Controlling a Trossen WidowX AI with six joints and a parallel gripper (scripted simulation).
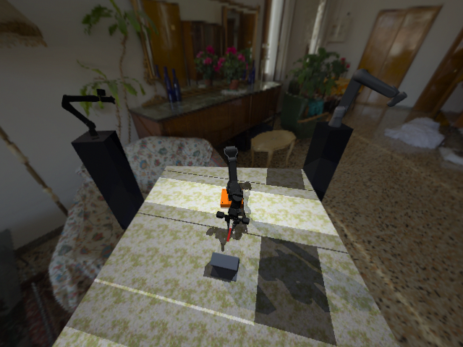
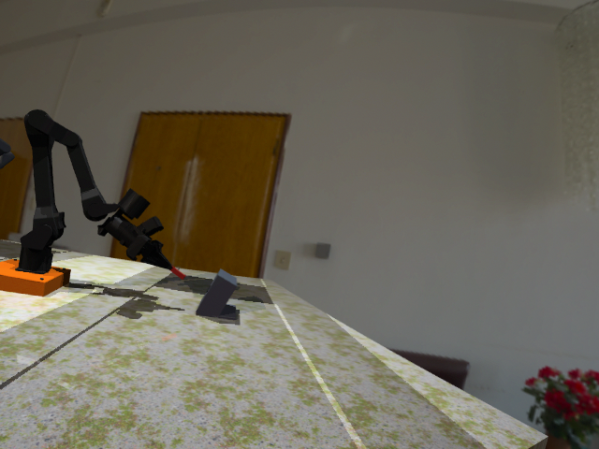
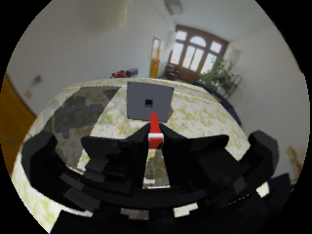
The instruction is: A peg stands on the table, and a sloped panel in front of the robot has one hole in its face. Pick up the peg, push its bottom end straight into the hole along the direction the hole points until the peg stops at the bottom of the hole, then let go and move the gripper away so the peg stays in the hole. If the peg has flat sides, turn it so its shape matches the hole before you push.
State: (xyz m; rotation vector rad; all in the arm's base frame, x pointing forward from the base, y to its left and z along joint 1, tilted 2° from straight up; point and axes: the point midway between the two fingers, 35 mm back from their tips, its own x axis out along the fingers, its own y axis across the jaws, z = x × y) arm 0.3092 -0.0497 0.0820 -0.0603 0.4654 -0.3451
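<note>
My gripper tip is now 130 mm short of the dark grey sloped panel, 50 mm above it and 30 mm to the left of it. Also, from my gripper tip: red peg (10 mm to the left, 10 mm behind, 10 mm above).
</note>
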